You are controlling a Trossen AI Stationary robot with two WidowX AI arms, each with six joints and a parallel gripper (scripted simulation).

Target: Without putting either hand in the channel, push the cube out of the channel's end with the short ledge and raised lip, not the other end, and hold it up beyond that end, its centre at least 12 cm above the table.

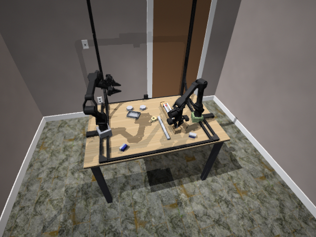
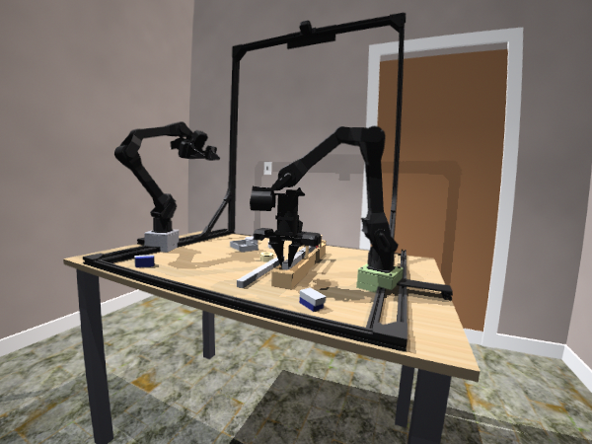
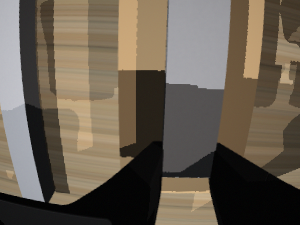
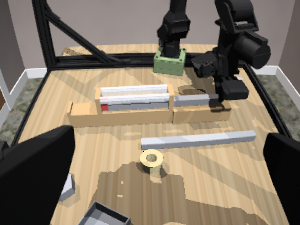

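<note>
Right now my left hand is 220 mm past the wooden channel, 10 mm to the left of it and 30 mm above it. Round my left hand: long grey rod: 60 mm behind, 100 mm to the right, 80 mm below; grey tray: 300 mm behind, 340 mm to the right, 80 mm below; tape roll: 190 mm behind, 160 mm to the right, 80 mm below.
</note>
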